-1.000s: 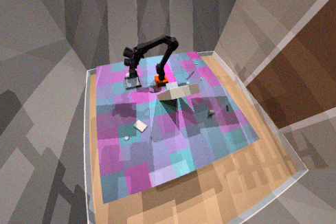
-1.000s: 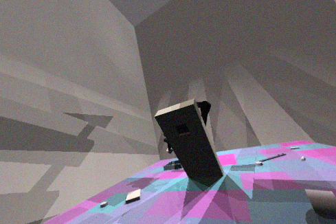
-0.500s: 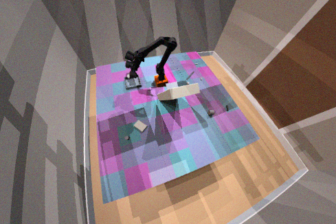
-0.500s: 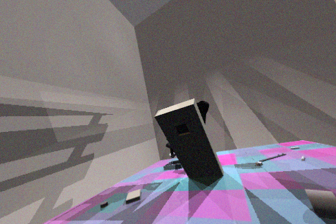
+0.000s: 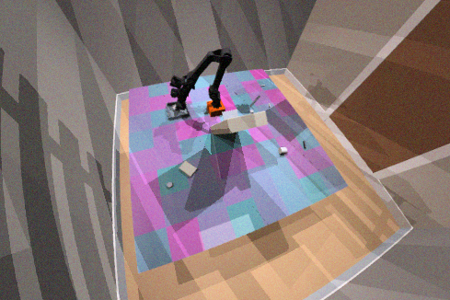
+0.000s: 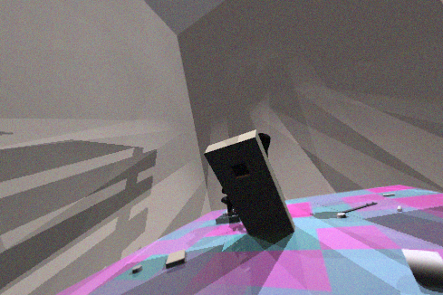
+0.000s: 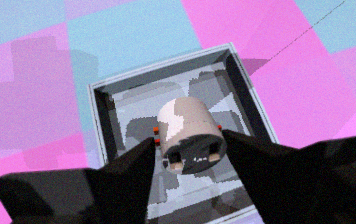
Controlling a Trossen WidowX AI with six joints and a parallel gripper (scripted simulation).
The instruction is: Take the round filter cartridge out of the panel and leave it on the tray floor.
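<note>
Now: gripper tip right at the round filter cartridge. Round my gripper tip: flat white block (480 mm ahead, 20 mm to the right, 40 mm below); grey framed dish (40 mm below).
</note>
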